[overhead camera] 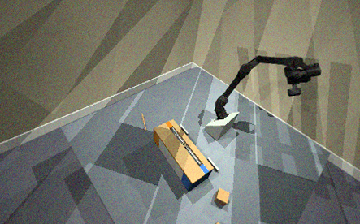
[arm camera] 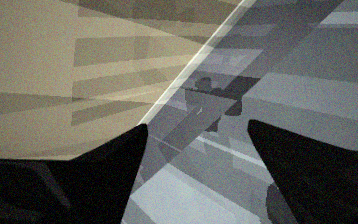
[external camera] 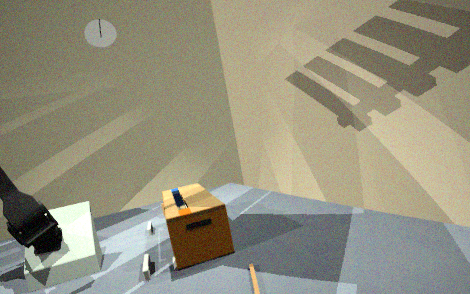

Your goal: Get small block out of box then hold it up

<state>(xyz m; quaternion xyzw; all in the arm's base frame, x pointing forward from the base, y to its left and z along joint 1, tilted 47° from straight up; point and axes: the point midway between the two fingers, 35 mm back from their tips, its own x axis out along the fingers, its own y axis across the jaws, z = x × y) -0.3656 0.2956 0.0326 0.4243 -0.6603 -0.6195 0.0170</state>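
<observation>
My gripper tip is 74 cm short of the tan box, 27 cm above it and 18 cm to the left of it. The rest, counted from my gripper tip: thin orange stick (79 cm ahead, 54 cm to the right, 33 cm below).
</observation>
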